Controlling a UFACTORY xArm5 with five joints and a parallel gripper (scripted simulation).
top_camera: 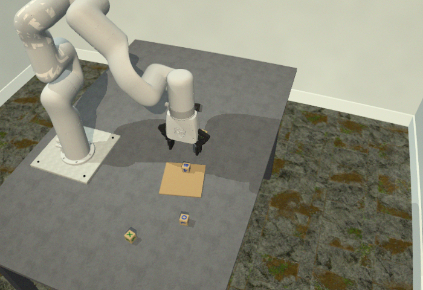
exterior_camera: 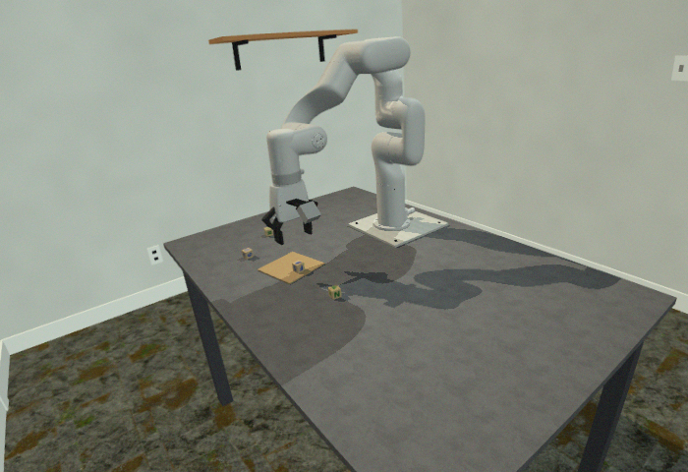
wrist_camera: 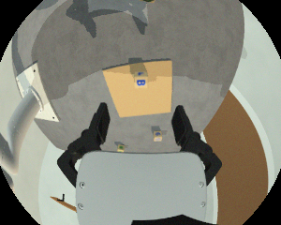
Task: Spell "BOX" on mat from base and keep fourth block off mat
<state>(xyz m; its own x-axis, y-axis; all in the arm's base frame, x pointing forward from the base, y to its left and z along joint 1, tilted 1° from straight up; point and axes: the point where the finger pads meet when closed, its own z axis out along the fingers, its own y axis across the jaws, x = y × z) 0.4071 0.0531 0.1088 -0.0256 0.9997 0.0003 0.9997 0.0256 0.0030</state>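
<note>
Right now my hand is 20 cm to the left of the O block, 10 cm above it and 7 cm short of it. The rest, counted from my hand: X block 31 cm to the right, 10 cm below, 6 cm behind; then B block 10 cm below; then tan mat 11 cm below, 4 cm to the right.
</note>
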